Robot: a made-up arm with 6 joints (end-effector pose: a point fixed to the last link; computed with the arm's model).
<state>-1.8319 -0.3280 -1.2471 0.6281 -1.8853 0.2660</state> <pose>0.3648 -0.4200 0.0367 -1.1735 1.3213 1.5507</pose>
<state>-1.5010 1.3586 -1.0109 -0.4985 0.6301 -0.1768</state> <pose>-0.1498 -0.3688 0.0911 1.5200 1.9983 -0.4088</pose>
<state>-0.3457 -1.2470 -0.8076 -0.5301 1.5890 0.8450</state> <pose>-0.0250 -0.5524 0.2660 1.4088 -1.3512 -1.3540</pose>
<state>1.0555 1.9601 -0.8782 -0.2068 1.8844 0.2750</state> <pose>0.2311 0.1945 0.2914 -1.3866 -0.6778 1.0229</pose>
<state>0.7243 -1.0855 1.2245 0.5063 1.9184 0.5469</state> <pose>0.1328 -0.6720 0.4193 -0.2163 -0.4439 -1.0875</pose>
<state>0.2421 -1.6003 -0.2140 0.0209 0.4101 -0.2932</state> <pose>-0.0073 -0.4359 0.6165 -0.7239 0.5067 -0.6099</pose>
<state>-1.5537 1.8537 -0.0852 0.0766 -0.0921 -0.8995</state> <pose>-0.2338 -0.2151 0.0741 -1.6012 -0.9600 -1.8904</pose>
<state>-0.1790 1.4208 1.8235 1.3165 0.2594 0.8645</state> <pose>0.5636 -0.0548 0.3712 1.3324 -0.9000 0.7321</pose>
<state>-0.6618 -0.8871 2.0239 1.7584 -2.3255 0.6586</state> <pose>0.4794 0.0633 0.0546 2.2734 0.2185 -0.1694</pose>
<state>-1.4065 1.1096 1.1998 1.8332 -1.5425 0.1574</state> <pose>0.1569 0.2531 0.0673 -1.5760 -0.4536 2.0756</pose>
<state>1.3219 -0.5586 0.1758 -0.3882 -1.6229 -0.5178</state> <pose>-0.1536 -0.2671 0.1742 0.4795 1.1241 1.2381</pose>
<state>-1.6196 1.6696 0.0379 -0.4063 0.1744 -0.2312</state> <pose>-0.1887 -0.1766 0.0643 -1.7312 -1.8565 -1.1060</pose>
